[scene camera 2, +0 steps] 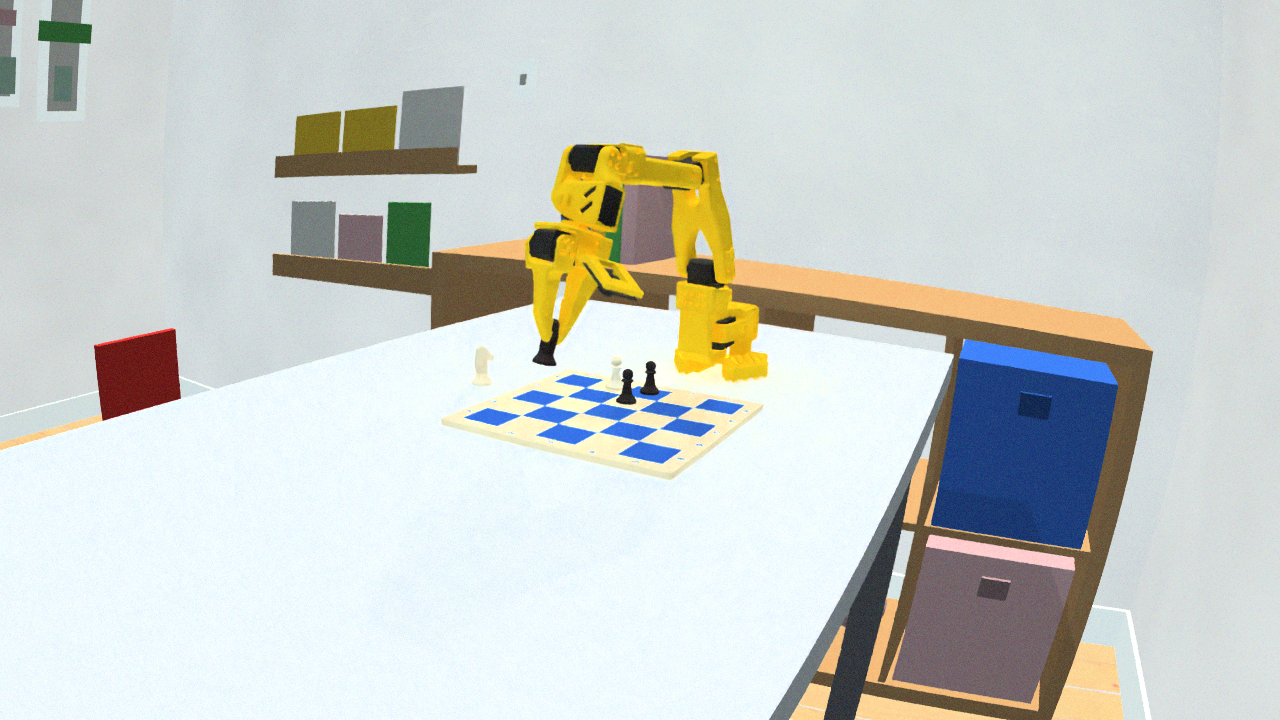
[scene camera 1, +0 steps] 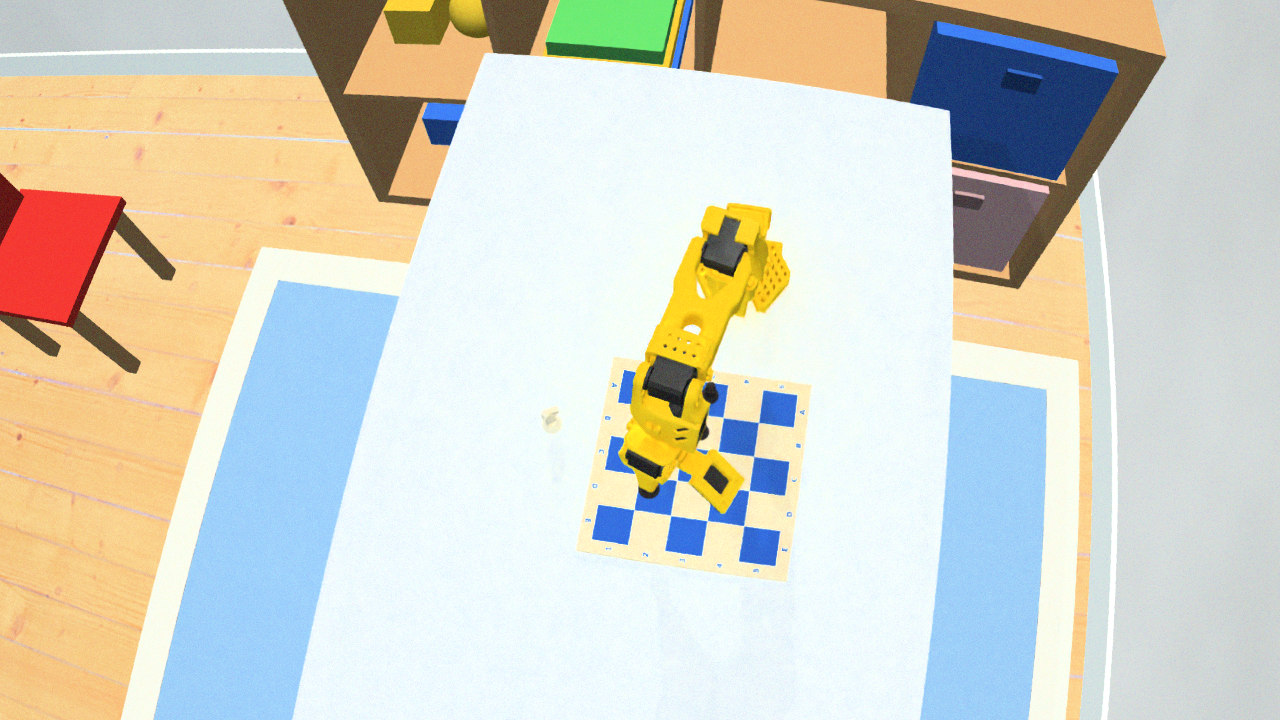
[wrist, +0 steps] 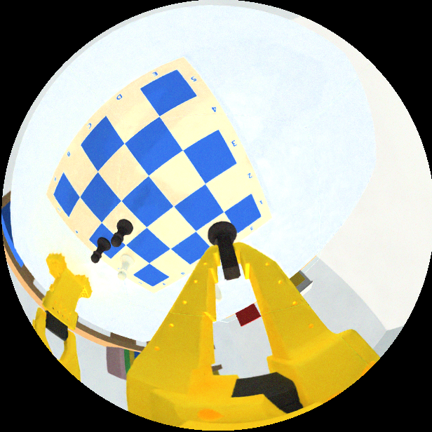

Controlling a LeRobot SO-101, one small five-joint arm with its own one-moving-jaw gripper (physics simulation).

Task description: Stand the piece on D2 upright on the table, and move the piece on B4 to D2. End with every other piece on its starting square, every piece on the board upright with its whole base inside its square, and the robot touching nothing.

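Frame: origin at the arm's base, x back, y right, z up, level; millimetres.
Seen in the pictures: hand, tool point: [scene camera 2: 555, 338] [scene camera 1: 656, 478]; arm's base, link origin: [scene camera 2: 714, 373].
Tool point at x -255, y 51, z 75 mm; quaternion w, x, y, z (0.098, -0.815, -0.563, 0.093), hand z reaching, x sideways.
Observation:
Pixels of each thing's top centre, then the offset from my tool point to it. Level surfaces: height alone.
- black piece, top centre: [scene camera 2: 548, 317] dx -3, dy +6, dz +18 mm
- board, top centre: [scene camera 2: 610, 412] [scene camera 1: 697, 466] dx +39, dy -36, dz -69 mm
- white knight, top centre: [scene camera 2: 482, 345] [scene camera 1: 547, 411] dx +62, dy +126, dz -35 mm
- B3, top centre: [scene camera 2: 628, 369] dx +76, dy -33, dz -37 mm
- A3, top centre: [scene camera 2: 651, 361] [scene camera 1: 710, 384] dx +119, dy -36, dz -37 mm
- A2, top centre: [scene camera 2: 616, 356] dx +114, dy -1, dz -37 mm
- table, surface height: dz -75 mm
My gripper [scene camera 1: 646, 480] [scene camera 2: 549, 336] [wrist: 230, 248] is shut on a black piece [scene camera 1: 648, 490] [scene camera 2: 545, 347] [wrist: 227, 255], held base down and slightly tilted, well above the board [scene camera 1: 723, 540] [scene camera 2: 528, 425] [wrist: 167, 180]. In scene camera 1 its base overlaps square D2 [scene camera 1: 660, 501] [wrist: 200, 206]; in the wrist view it is drawn to the right of that square. A white knight [scene camera 1: 550, 419] [scene camera 2: 482, 365] stands upright on the table, off the board beside column 1. Upright on the board are a black pawn on B3 [scene camera 2: 627, 386] [wrist: 121, 232], a black pawn on A3 [scene camera 2: 650, 377] [wrist: 101, 249] and a white pawn on A2 [scene camera 2: 615, 371] [wrist: 126, 265].
The arm covers part of rows A to C in scene camera 1. The arm's base [scene camera 2: 702, 326] stands behind row A. A wooden shelf unit [scene camera 2: 1109, 333] with blue and pink boxes is beyond the table [scene camera 1: 465, 537]. A red chair [scene camera 1: 62, 250] is at the left.

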